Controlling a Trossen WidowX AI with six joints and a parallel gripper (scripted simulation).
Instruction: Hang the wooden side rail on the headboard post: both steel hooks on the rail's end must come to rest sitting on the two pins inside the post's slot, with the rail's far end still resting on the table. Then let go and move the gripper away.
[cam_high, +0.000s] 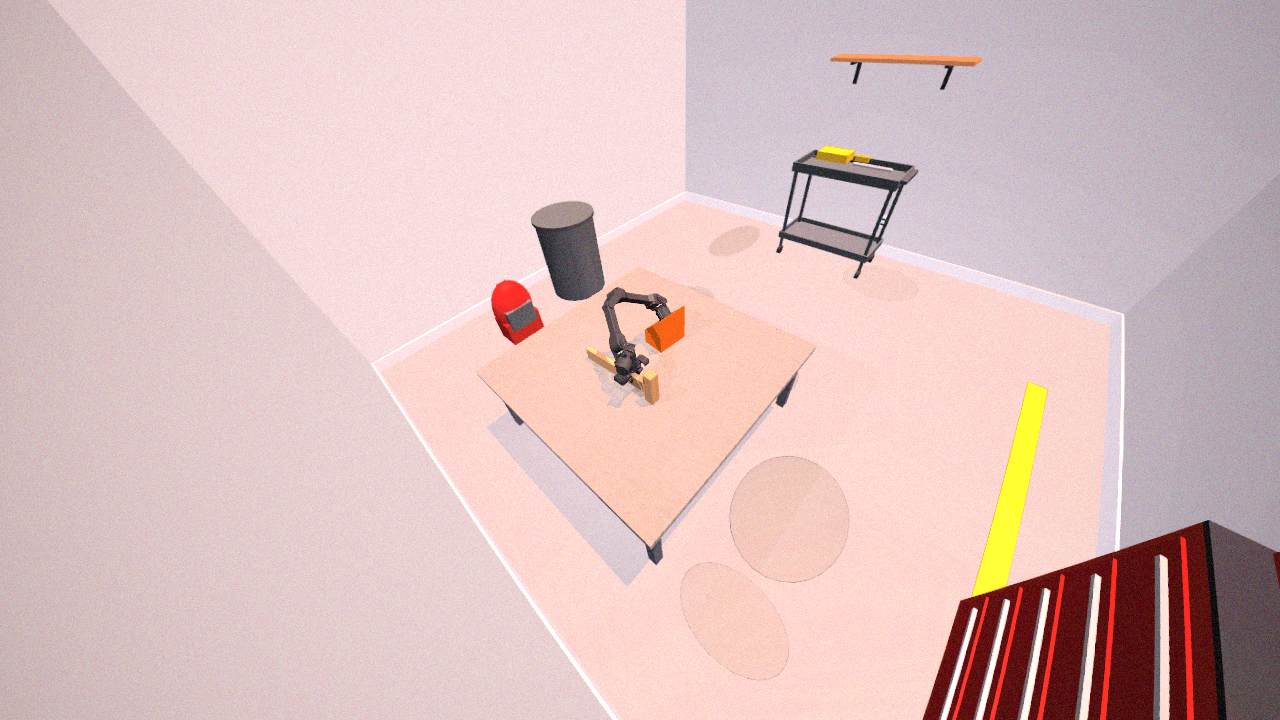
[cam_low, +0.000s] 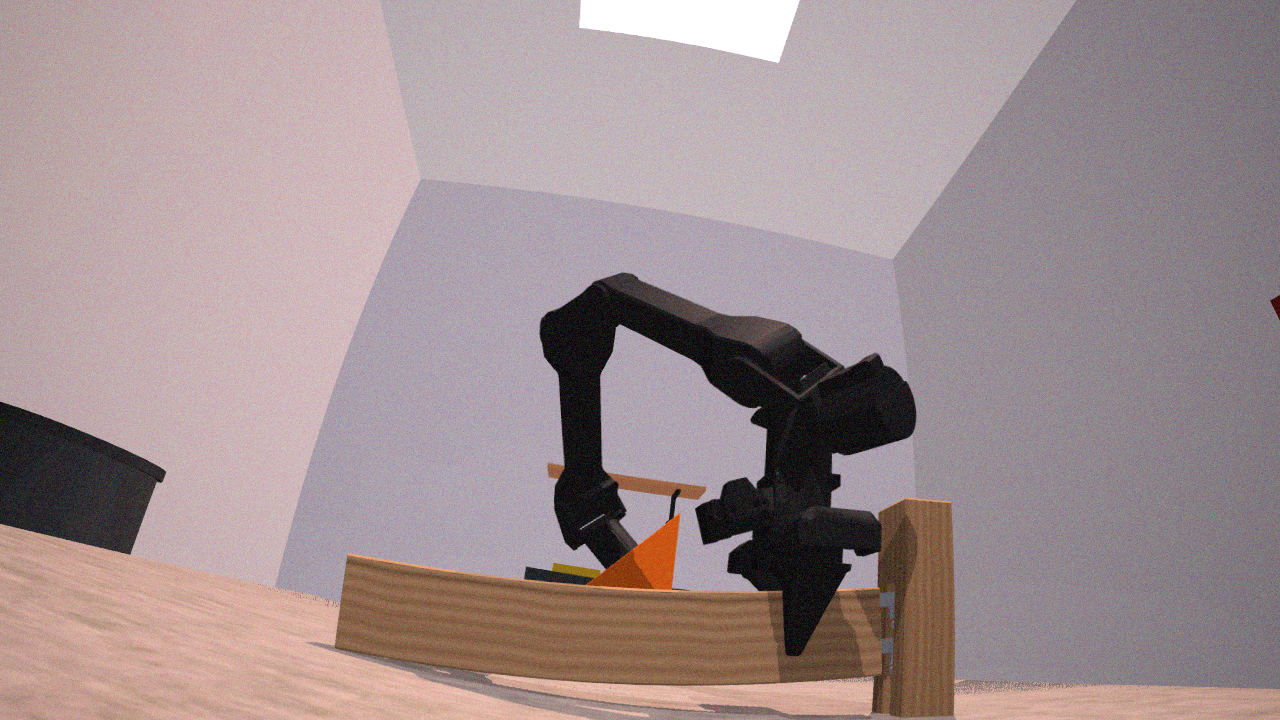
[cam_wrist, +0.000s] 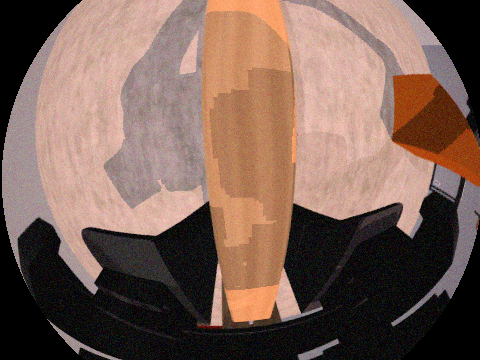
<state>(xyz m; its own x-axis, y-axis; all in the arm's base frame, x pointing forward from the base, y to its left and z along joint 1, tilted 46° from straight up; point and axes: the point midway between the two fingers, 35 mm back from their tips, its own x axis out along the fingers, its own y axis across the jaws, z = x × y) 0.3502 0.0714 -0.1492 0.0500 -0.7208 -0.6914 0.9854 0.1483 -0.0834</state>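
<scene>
Now: the headboard post 11 cm to the left of my gripper tip, 4 cm above it and 2 cm behind it.
</scene>
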